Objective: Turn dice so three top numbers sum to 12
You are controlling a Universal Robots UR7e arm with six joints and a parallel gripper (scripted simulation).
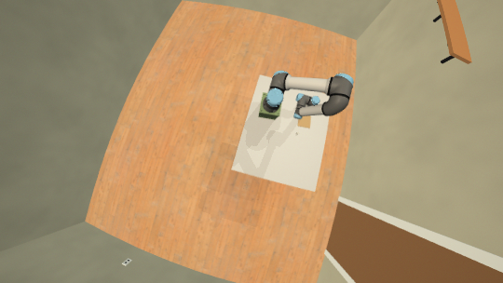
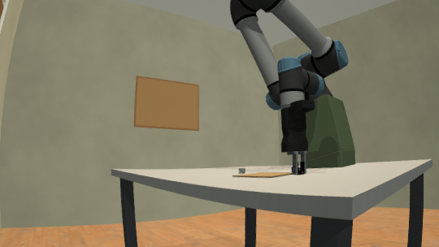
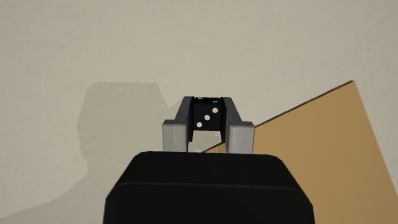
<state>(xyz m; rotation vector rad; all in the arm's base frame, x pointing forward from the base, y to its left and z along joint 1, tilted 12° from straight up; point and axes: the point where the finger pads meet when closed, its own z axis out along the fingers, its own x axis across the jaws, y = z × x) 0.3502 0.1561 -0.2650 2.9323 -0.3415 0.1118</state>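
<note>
Right now the tan mat is 60 mm ahead of my hand, 90 mm to the right of it and 20 mm below it. From my hand the other things lie so: blue die (50 mm behind, 70 mm to the right, 10 mm below); black die (10 mm below); white die (40 mm ahead, 250 mm to the right, 10 mm below).
</note>
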